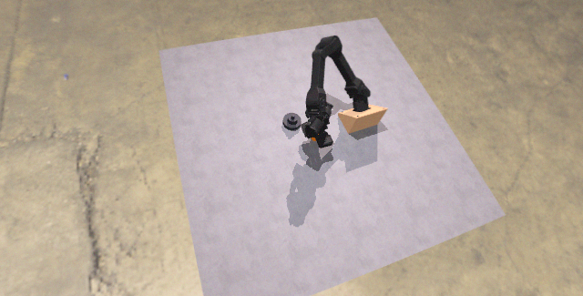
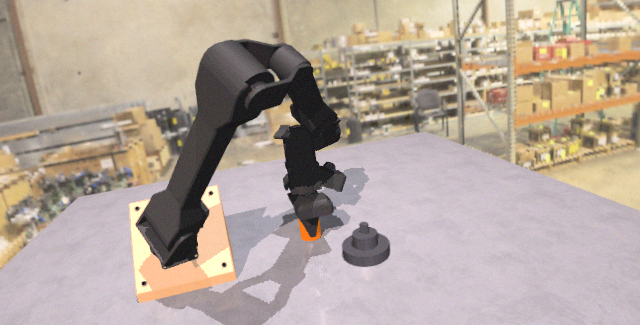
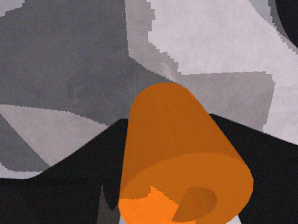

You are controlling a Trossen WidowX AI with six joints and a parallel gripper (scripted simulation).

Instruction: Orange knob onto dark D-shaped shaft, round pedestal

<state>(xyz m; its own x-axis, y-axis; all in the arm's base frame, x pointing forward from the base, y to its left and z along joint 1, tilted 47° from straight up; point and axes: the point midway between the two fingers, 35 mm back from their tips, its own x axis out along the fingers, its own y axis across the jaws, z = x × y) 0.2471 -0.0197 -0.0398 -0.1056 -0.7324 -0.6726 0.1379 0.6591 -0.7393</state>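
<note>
Right now my gripper tip is 60 mm short of the pedestal, 110 mm to the left of it and 20 mm below it. Also, from my gripper tip: orange knob: 20 mm above.
</note>
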